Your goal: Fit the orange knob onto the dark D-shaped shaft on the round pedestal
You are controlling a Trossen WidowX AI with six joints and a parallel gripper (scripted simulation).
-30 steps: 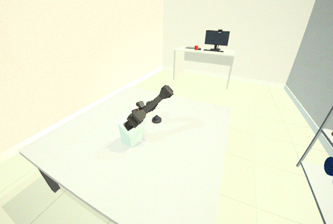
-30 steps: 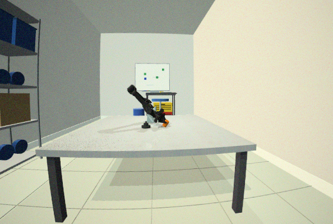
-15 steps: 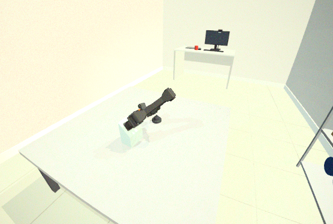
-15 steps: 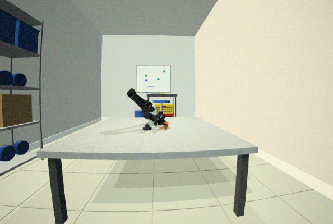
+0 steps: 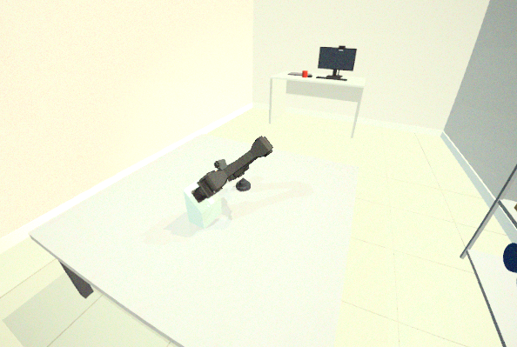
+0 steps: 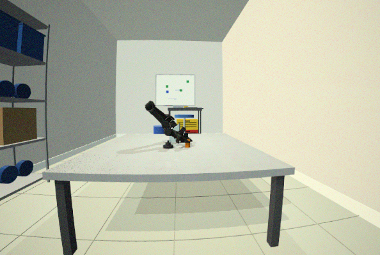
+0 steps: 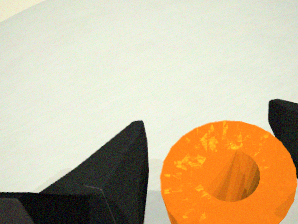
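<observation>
Now: gripper tip 10 mm past the orange knob, 30 mm to the left of it and 20 mm above it. The rest, counted from my gripper tip: pedestal: 20 mm ahead, 190 mm to the right, 20 mm below.
</observation>
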